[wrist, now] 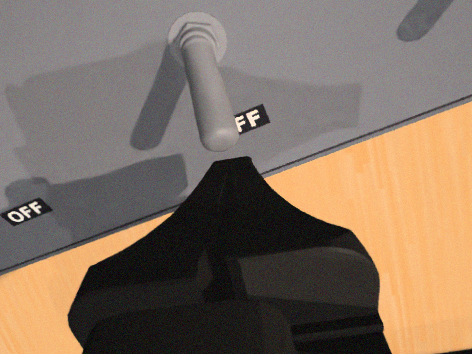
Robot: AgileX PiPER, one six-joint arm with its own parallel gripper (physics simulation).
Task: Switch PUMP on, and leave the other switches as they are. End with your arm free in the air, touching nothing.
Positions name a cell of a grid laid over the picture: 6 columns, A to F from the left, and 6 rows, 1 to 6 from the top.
Note:
I see my gripper (C4) and a grey panel (B3).

